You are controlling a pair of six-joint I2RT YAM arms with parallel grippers.
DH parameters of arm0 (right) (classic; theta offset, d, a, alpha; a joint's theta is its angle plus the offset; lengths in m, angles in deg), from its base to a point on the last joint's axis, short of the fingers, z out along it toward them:
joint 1: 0 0.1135 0.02 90
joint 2: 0 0 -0.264 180
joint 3: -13.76 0 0.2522 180
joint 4: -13.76 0 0.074 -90
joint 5: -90 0 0 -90
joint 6: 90 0.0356 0 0
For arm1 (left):
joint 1: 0 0.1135 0.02 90
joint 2: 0 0 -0.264 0
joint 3: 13.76 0 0.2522 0
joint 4: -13.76 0 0.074 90
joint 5: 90 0 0 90
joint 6: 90 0.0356 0 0
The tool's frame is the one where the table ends.
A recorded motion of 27 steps. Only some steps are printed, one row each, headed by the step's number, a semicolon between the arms.
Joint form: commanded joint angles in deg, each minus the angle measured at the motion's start. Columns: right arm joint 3, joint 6, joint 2, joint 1, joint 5, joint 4; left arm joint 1, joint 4, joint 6, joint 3, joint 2, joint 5.
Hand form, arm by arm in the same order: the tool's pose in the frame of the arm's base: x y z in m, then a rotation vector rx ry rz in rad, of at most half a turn. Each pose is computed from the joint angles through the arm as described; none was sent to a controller.
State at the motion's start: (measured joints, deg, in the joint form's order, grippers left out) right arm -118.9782 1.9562 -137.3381 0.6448 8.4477 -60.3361; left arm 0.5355 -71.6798 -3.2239 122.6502 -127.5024 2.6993
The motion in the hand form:
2: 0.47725 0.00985 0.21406 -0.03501 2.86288 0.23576; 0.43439 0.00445 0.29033 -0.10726 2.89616 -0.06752
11: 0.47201 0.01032 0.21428 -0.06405 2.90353 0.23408; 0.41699 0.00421 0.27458 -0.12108 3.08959 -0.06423
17: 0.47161 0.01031 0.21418 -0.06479 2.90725 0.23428; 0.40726 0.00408 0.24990 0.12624 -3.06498 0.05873
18: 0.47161 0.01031 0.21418 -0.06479 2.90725 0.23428; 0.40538 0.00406 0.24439 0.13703 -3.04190 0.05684
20: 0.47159 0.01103 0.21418 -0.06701 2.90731 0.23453; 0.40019 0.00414 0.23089 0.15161 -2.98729 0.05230
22: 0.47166 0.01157 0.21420 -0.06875 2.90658 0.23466; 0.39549 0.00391 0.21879 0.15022 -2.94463 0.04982
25: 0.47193 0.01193 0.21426 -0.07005 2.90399 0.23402; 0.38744 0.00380 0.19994 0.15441 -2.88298 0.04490
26: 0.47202 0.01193 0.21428 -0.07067 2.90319 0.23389; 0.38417 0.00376 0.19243 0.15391 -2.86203 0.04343
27: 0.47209 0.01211 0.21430 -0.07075 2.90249 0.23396; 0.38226 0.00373 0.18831 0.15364 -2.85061 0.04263
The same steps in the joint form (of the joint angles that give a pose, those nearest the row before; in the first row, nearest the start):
2: -1.14 -1.60 5.51 -0.15 0.85 -2.43; 0.24 -4.70 -0.52 0.59 4.61 -0.39
11: -1.11 -2.86 5.71 -0.09 0.81 -5.05; 0.24 -12.98 -0.55 -2.01 4.39 -0.39
17: -1.12 -2.91 5.70 -0.09 0.81 -5.27; 0.24 -14.29 -0.63 -7.72 4.39 -0.39
18: -1.12 -2.91 5.70 -0.09 0.81 -5.27; 0.24 -14.29 -1.05 -8.98 4.37 -0.39
20: -1.11 -2.91 5.70 0.00 0.81 -5.27; 0.26 -14.14 -1.62 -12.22 4.37 -0.39
22: -1.11 -2.91 5.70 0.06 0.81 -5.22; 0.24 -13.66 -1.62 -15.15 4.37 -0.37
25: -1.11 -2.91 5.71 0.11 0.79 -5.07; 0.24 -12.55 -1.84 -19.78 4.37 -0.37
26: -1.12 -2.93 5.70 0.11 0.79 -5.03; 0.24 -11.89 -1.84 -21.64 4.37 -0.37
27: -1.11 -2.91 5.71 0.13 0.79 -4.98; 0.24 -11.52 -1.84 -22.67 4.37 -0.37

